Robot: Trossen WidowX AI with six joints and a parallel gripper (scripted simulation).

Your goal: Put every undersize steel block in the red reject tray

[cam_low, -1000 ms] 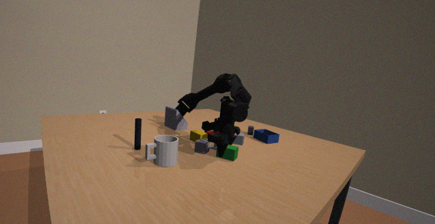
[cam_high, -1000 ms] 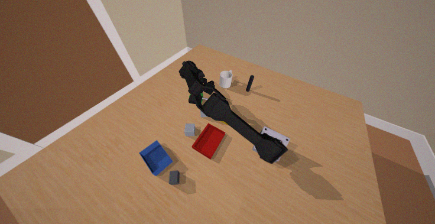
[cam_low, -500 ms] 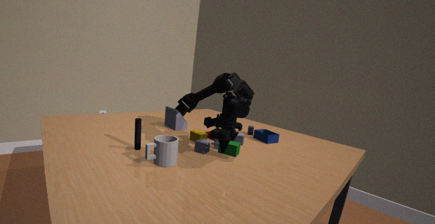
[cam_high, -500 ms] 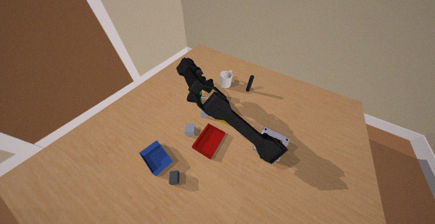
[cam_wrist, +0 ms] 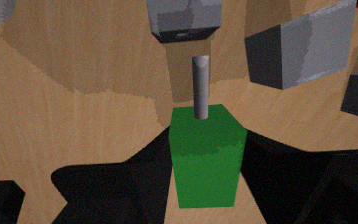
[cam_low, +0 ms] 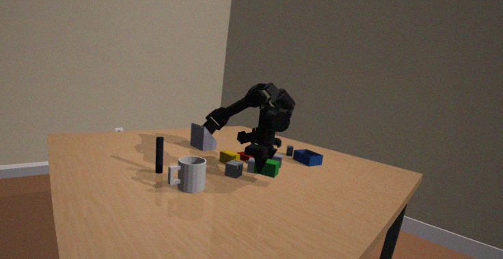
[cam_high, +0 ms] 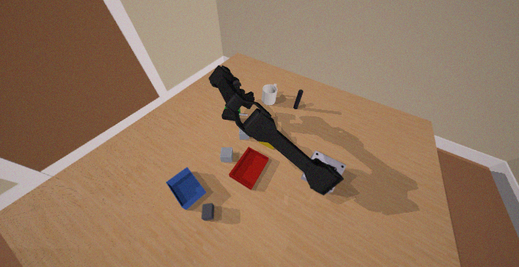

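Right now the steel block is 80 mm behind my gripper tip, 60 mm to the left of it and 20 mm below it. Round my gripper tip: mug 80 mm behind, 240 mm to the right; then yellow gauge 170 mm behind, 40 mm to the left, 20 mm below; then green gauge 10 mm behind, 20 mm above.
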